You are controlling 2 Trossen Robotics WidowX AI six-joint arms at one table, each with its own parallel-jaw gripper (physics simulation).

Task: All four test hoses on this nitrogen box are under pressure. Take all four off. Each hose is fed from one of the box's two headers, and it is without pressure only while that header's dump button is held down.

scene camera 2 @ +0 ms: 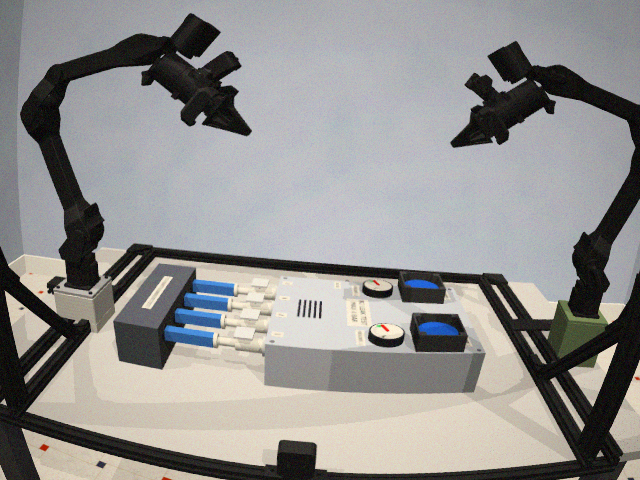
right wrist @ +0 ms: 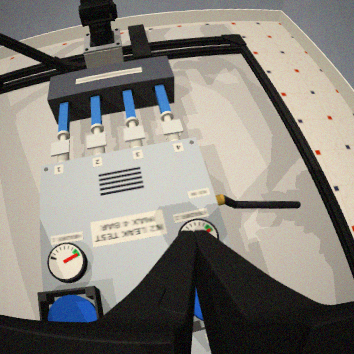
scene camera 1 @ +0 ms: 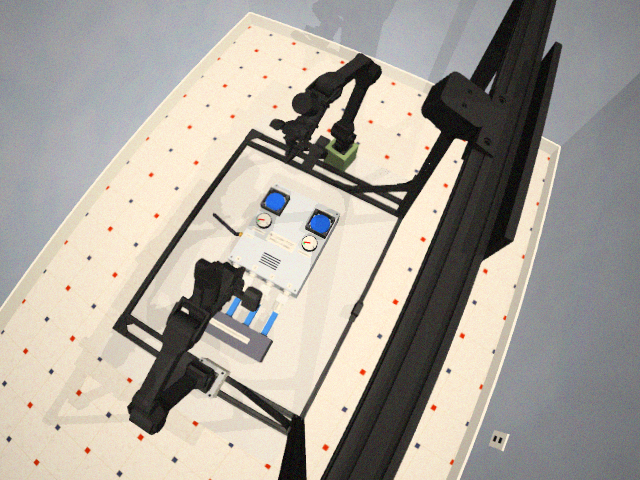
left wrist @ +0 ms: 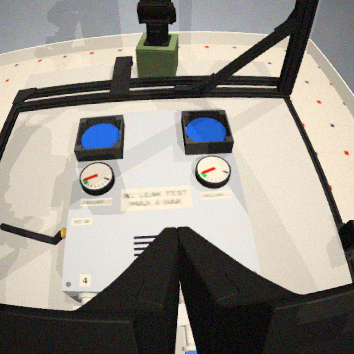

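The grey nitrogen box lies at the middle. Blue hoses, numbered 1, 2, 3 and 4, sit on its white couplings. Two blue dump buttons sit in black surrounds, untouched. Both gauge needles point near green marks. My left gripper is shut, empty, high above the couplings' end. My right gripper is shut, empty, high beyond the buttons' end.
A dark block stands at the hoses' far ends. A black pipe sticks out from the box's side. A black frame surrounds the area, with a post and rail in scene camera 1.
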